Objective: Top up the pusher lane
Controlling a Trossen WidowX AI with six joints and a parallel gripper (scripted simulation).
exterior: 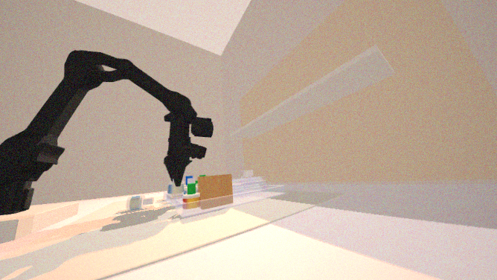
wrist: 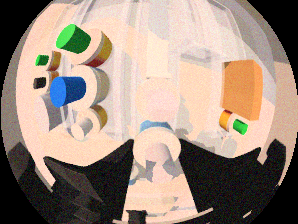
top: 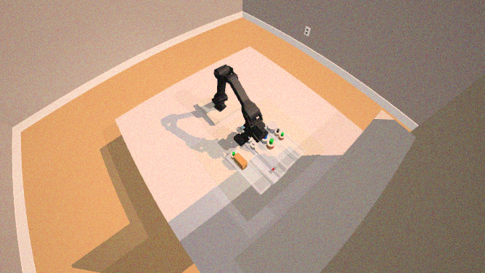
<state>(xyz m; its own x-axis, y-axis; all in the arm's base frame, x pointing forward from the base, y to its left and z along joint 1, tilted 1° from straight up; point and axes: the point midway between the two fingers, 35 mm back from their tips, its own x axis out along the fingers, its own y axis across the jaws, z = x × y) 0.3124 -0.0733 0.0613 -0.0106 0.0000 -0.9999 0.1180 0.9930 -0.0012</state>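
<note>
The pale jar is 8 cm behind my gripper tip, 5 cm to the left of it and 3 cm below it. From my gripper tip the other things lie so: orange box 5 cm ahead, 13 cm to the right, 1 cm below; then clear lane rack 16 cm ahead, 4 cm to the right, 3 cm below; then red-marked thing 22 cm ahead, 7 cm to the right, 2 cm above.
</note>
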